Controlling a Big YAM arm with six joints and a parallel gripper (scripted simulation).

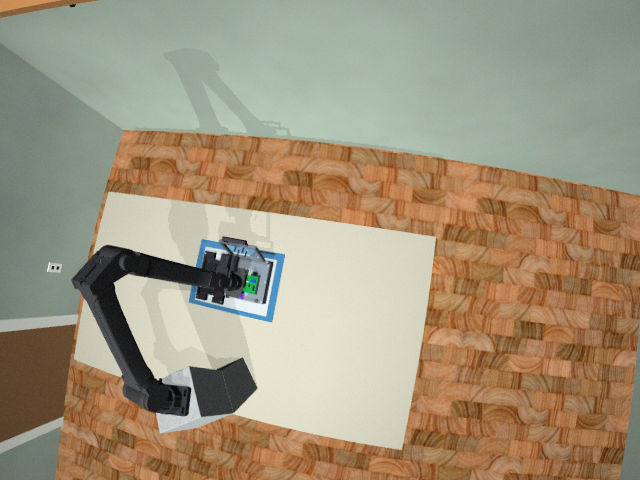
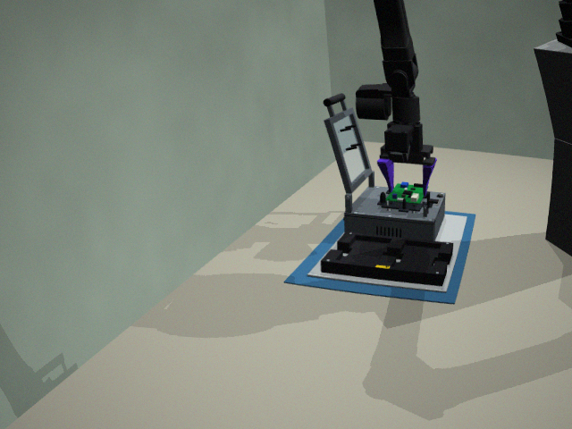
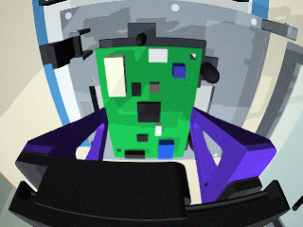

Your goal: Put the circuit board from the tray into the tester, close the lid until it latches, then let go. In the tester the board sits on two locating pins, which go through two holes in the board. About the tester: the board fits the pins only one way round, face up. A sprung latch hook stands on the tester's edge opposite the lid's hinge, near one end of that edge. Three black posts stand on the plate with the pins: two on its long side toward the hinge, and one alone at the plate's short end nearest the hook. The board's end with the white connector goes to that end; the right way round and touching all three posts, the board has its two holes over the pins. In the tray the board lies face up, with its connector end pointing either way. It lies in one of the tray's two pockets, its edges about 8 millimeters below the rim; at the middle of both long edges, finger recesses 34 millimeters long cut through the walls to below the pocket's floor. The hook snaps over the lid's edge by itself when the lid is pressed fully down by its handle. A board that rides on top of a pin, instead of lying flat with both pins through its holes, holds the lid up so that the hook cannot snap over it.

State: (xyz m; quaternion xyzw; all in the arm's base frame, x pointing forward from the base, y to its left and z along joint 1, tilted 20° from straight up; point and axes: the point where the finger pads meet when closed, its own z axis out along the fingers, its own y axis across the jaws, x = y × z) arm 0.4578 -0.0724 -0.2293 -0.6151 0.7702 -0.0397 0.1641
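Now: the green circuit board right at my hand. Also, from my hand: tester (4 cm ahead, 3 cm to the left, 3 cm above); tester lid (12 cm ahead, 2 cm to the right, 10 cm above); tester plate (1 cm ahead, 1 cm below).
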